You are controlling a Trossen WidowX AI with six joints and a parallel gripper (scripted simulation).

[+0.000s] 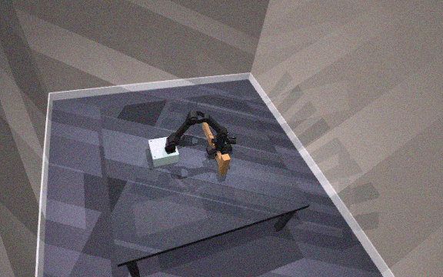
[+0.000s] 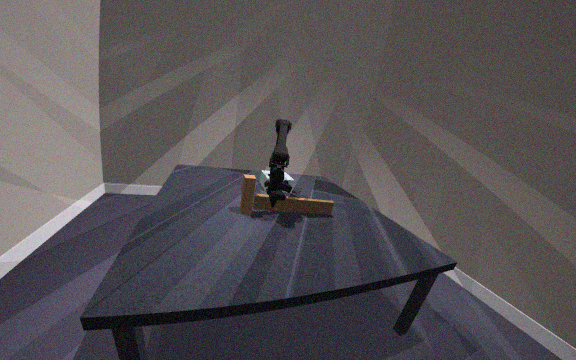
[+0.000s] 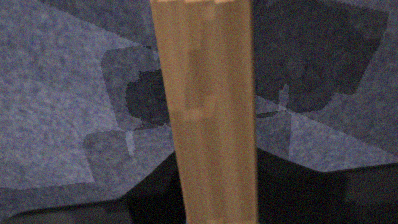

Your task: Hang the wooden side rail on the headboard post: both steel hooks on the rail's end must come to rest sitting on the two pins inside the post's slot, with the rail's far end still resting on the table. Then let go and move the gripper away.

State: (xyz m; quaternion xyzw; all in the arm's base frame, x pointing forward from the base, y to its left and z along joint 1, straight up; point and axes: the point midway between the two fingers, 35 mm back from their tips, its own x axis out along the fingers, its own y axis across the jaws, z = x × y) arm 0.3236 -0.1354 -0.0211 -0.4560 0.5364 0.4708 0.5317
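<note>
My gripper tip is 2 cm past the headboard post, 12 cm to the left of it and 4 cm below it.
</note>
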